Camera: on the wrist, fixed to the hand. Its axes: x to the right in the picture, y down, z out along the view.
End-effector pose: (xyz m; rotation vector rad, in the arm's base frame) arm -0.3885 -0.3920 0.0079 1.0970 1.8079 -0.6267
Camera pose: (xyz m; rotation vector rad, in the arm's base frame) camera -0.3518 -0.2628 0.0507 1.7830 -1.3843 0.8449
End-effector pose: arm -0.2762 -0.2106 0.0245 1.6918 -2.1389 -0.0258
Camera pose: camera -0.3323 -0.1698 0.1472 2.1381 1.7926 -0.3675
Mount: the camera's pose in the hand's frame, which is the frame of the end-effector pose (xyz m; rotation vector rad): 0.0092 0.0952 -0.1036 -0.1546 0.5724 -3.0700
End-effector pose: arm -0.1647 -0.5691 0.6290 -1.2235 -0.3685 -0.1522
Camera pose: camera -0.1066 -0.6331 0.5176 -0.4172 1.2448 2.7203
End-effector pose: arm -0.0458 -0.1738 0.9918 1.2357 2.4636 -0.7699
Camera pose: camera 0.0242 -0.0615 1.0405 2.0077 -1.1785 0.0470
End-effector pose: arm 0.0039 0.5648 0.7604 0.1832 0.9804 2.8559
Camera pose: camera -0.0276 0.4291 0.7387 -1.0305 0.0540 -0.0483
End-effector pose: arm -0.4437 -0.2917 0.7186 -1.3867 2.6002 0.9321
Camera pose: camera -0.4989 -0.3138 0.8465 -2.5875 -1.2985 -0.1848
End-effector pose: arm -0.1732 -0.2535 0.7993 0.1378 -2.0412 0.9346
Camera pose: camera -0.1494 -0.1150 0.7882 1.7096 0.2600 -1.0801
